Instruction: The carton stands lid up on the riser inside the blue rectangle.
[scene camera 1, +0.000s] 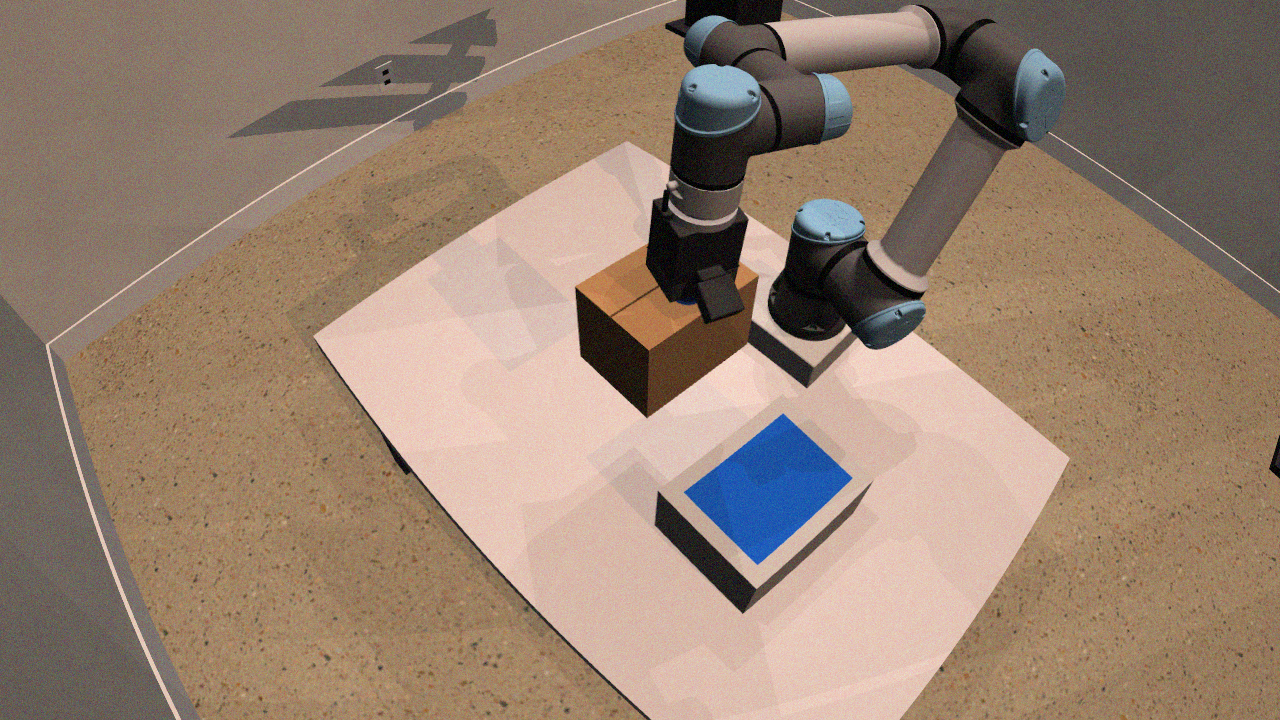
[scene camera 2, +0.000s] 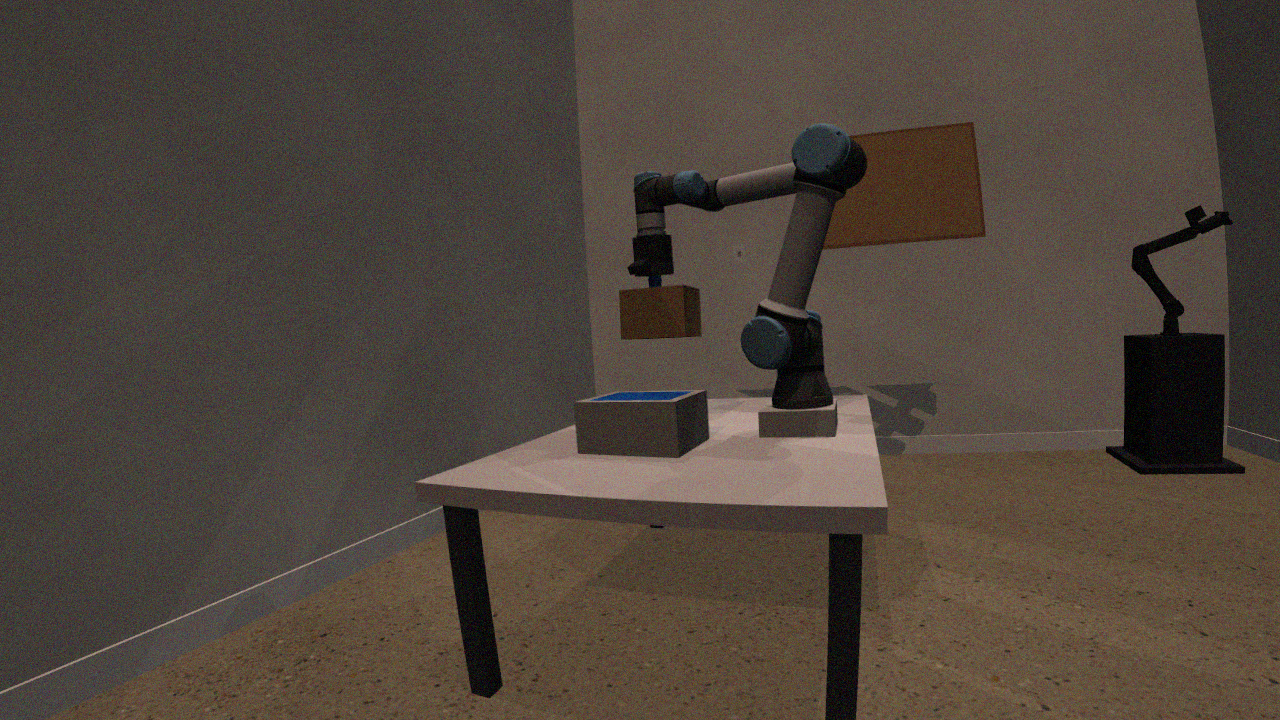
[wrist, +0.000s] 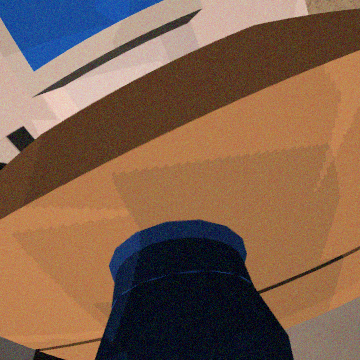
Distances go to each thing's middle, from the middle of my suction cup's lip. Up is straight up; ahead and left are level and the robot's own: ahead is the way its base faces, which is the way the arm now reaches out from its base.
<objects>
My suction cup is now 3 cm to the left of the brown carton (scene camera 1: 649, 350) and 8 cm above it.
</objects>
